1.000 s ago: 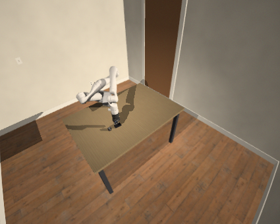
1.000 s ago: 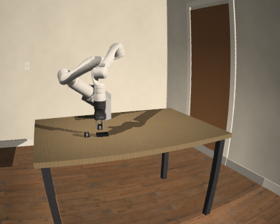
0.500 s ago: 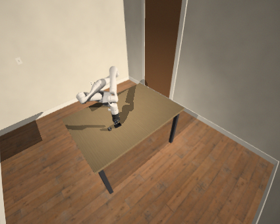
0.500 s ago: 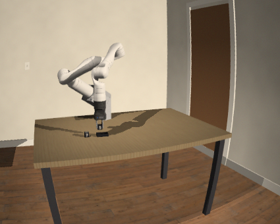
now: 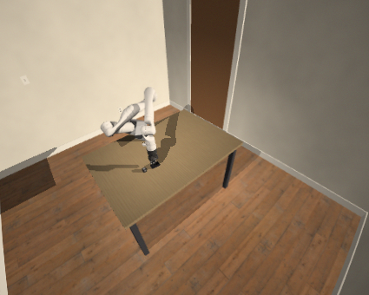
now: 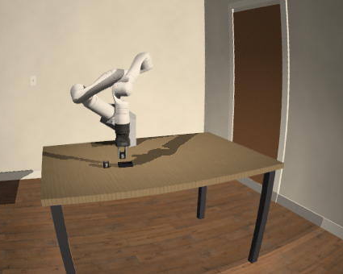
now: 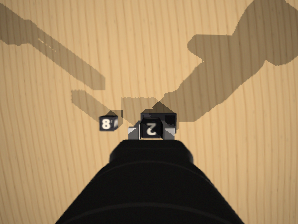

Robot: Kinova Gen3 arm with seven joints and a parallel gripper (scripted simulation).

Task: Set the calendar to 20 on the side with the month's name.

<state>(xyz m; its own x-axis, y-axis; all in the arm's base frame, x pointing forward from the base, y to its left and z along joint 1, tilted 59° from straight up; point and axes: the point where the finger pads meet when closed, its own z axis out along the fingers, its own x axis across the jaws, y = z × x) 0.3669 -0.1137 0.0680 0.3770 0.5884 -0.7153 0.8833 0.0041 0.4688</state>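
Right now the dark tray is 10 mm to the left of my hand and 60 mm below it. From my hand the other things lie so: dark cube (40 mm behind, 80 mm to the right, 60 mm below).
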